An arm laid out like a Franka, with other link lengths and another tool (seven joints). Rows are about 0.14 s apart.
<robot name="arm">
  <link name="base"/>
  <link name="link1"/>
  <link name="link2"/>
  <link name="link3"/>
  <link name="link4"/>
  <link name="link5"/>
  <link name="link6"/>
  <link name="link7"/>
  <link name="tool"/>
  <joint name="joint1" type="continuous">
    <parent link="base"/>
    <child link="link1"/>
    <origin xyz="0 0 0.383"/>
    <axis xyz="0 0 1"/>
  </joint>
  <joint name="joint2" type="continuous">
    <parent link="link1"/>
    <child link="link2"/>
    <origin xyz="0 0 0"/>
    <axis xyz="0 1 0"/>
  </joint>
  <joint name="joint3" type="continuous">
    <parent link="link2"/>
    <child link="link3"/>
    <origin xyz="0 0 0.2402"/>
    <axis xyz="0 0 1"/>
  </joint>
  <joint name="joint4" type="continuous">
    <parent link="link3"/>
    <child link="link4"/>
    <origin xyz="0.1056 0 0"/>
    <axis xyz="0 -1 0"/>
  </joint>
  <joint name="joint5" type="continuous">
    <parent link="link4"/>
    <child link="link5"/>
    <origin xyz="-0.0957 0 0.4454"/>
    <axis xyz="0 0 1"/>
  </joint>
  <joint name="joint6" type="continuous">
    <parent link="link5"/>
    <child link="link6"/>
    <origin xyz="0 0 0"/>
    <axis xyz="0 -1 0"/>
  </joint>
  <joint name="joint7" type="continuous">
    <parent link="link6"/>
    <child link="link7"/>
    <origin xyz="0.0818 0 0"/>
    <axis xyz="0 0 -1"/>
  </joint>
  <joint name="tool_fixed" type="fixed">
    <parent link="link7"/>
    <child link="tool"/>
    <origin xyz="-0.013 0.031 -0.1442" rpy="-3.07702 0 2.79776"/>
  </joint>
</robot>
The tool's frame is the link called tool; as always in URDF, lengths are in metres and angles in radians. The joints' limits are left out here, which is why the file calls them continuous.
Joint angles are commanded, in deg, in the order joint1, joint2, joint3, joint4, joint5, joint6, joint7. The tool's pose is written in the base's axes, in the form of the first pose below.
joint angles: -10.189, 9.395, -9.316, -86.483, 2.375, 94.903, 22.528
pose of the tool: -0.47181 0.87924 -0.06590 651.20; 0.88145 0.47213 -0.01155 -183.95; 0.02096 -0.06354 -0.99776 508.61; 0 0 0 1
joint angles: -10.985, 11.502, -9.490, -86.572, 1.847, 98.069, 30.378
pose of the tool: -0.33182 0.94151 -0.05872 663.21; 0.94334 0.33102 -0.02324 -201.50; -0.00244 -0.06310 -0.99800 487.00; 0 0 0 1
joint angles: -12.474, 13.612, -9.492, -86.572, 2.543, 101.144, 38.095
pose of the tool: -0.17455 0.98370 -0.04318 672.64; 0.98463 0.17409 -0.01428 -223.43; -0.00653 -0.04501 -0.99897 466.60; 0 0 0 1
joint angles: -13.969, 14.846, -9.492, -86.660, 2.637, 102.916, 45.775
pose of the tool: -0.01481 0.99918 -0.03760 675.40; 0.99985 0.01446 -0.00964 -245.91; -0.00909 -0.03773 -0.99925 453.59; 0 0 0 1
